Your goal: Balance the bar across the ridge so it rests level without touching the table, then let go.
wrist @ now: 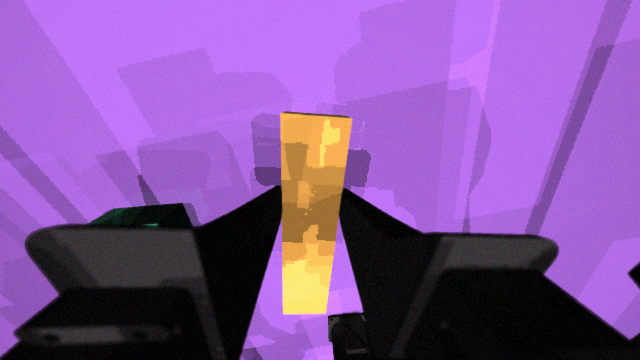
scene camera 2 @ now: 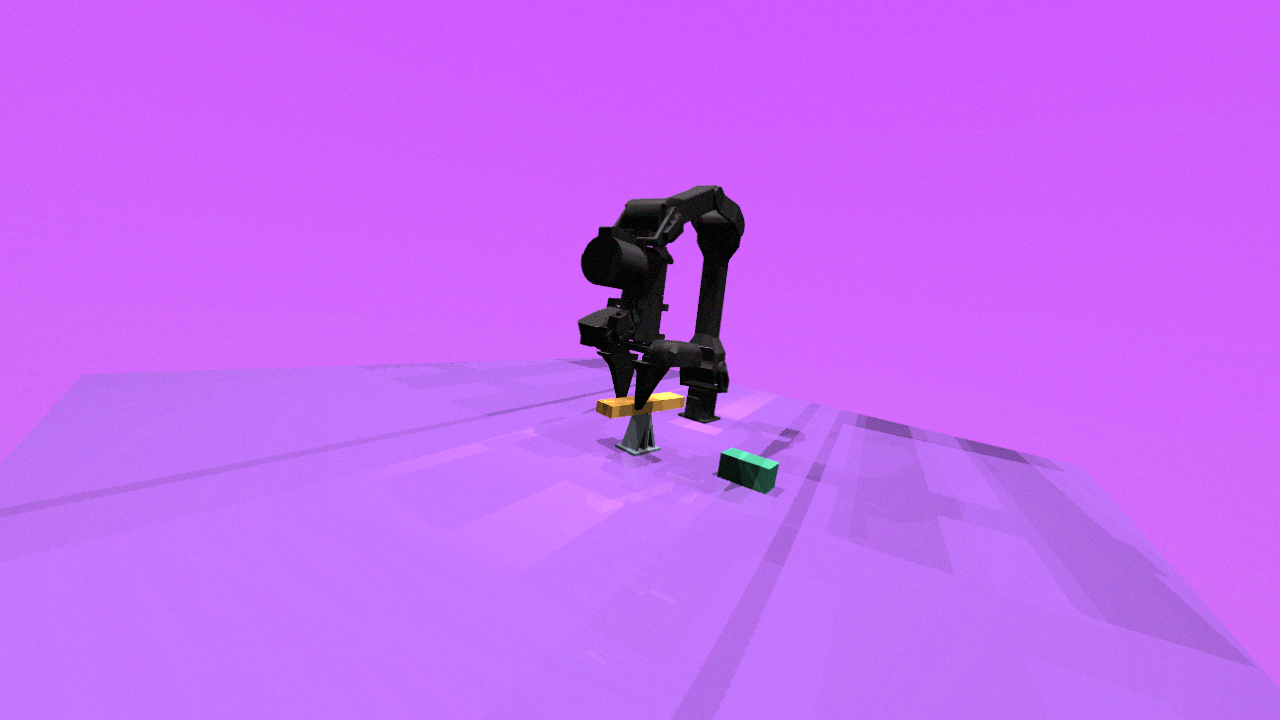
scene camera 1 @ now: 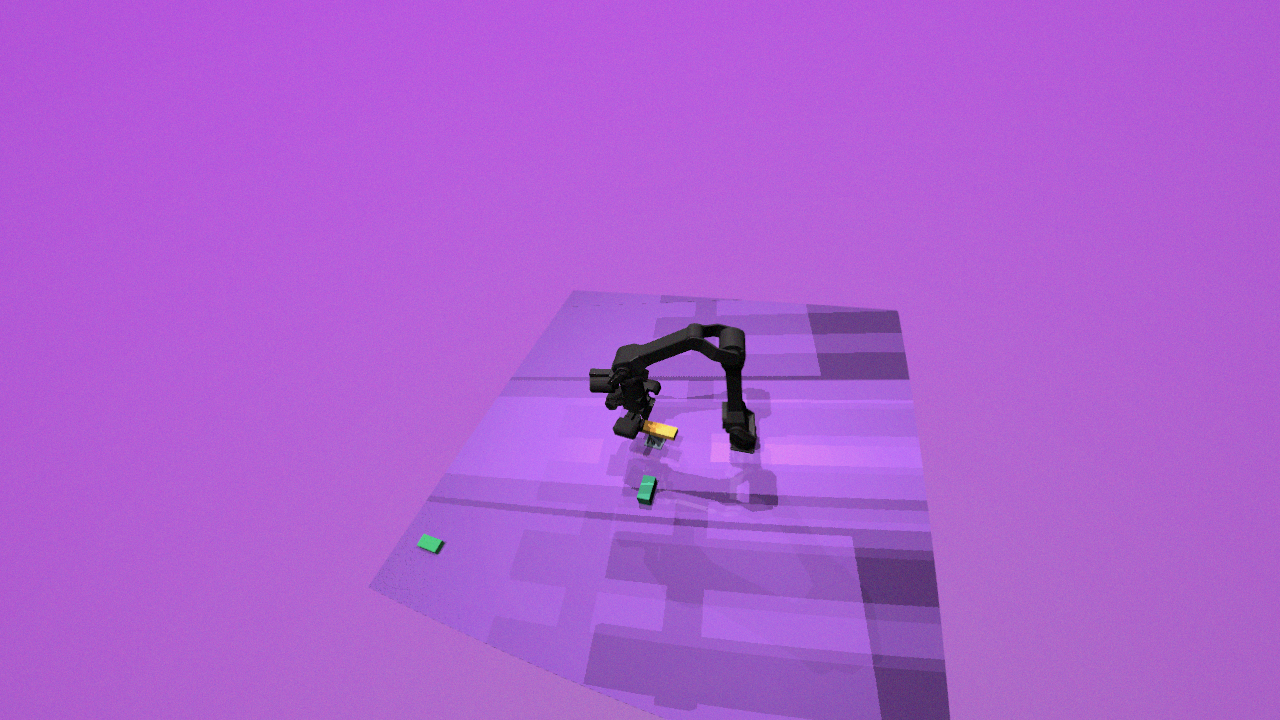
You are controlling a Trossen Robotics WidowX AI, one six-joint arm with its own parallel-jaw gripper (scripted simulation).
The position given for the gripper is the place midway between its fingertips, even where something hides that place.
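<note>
The gripper (scene camera 2: 629, 406), (wrist: 311, 194) and (scene camera 1: 642, 425) is visible. A bar (scene camera 2: 612, 408) and (wrist: 314, 147) is in sight, as is a green block (scene camera 2: 756, 473).
</note>
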